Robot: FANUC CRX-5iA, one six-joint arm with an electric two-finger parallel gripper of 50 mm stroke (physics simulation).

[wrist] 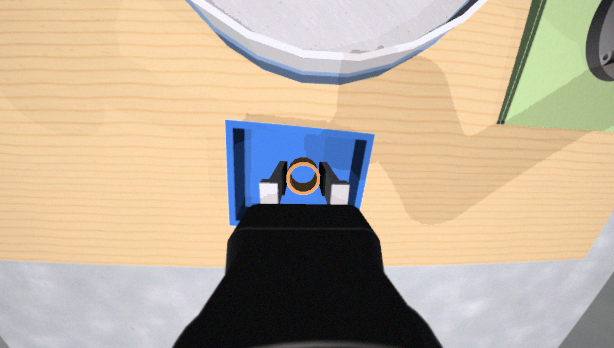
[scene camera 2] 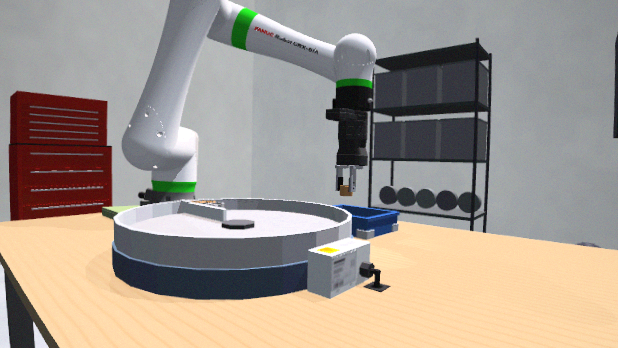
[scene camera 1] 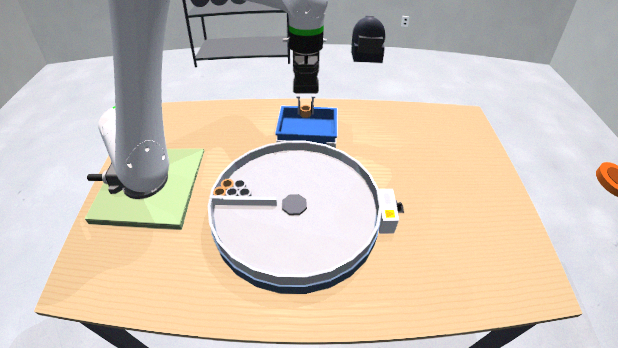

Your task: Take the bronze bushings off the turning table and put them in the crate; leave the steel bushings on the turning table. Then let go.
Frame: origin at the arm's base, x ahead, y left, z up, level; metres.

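Seen in the pictures: gripper, fingertip midpoint: [wrist: 303, 172] [scene camera 2: 345, 191] [scene camera 1: 305, 112].
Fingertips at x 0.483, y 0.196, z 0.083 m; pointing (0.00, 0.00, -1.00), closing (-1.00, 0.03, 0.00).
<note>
Pixels of each thing's top centre, then the offset from my fingertips to it. "pt": a spot on its surface instead.
- bronze bushing at its top centre: [wrist: 303, 179] [scene camera 2: 346, 185] [scene camera 1: 305, 107] dx +0.000, dy +0.003, dz +0.014 m
- blue crate at its top centre: [wrist: 297, 182] [scene camera 2: 353, 210] [scene camera 1: 307, 119] dx +0.007, dy +0.029, dz -0.052 m
- divider bar at a spot on its surface: [scene camera 2: 204, 210] [scene camera 1: 249, 201] pt dx -0.144, dy -0.318, dz -0.031 m
- grey control box at a spot on its surface: [scene camera 2: 332, 272] pt dx +0.217, dy -0.373, dz -0.066 m
My gripper [scene camera 1: 305, 107] [scene camera 2: 346, 187] [wrist: 303, 172] is shut on a bronze bushing [scene camera 1: 305, 112] [scene camera 2: 346, 191] [wrist: 303, 193] and holds it upright above the blue crate [scene camera 1: 307, 134] [scene camera 2: 382, 227] [wrist: 265, 145]. Two bronze bushings [scene camera 1: 227, 183] [scene camera 1: 219, 191] stand on the turning table [scene camera 1: 300, 250] [scene camera 2: 225, 250] [wrist: 320, 62], against its left wall. Three steel bushings [scene camera 1: 240, 184] [scene camera 1: 231, 192] [scene camera 1: 244, 192] stand close beside them, behind the divider bar. In scene camera 2 the divider largely hides these bushings. No bushing shows on the visible part of the crate floor.
The divider bar [scene camera 1: 245, 202] [scene camera 2: 204, 210] runs from the turning table's left wall toward its dark hub [scene camera 1: 294, 204] [scene camera 2: 238, 224]. A grey control box [scene camera 1: 388, 220] [scene camera 2: 332, 272] adjoins the turning table's right side. The arm's base stands on a green plate [scene camera 1: 165, 212] [wrist: 545, 85] at the left.
</note>
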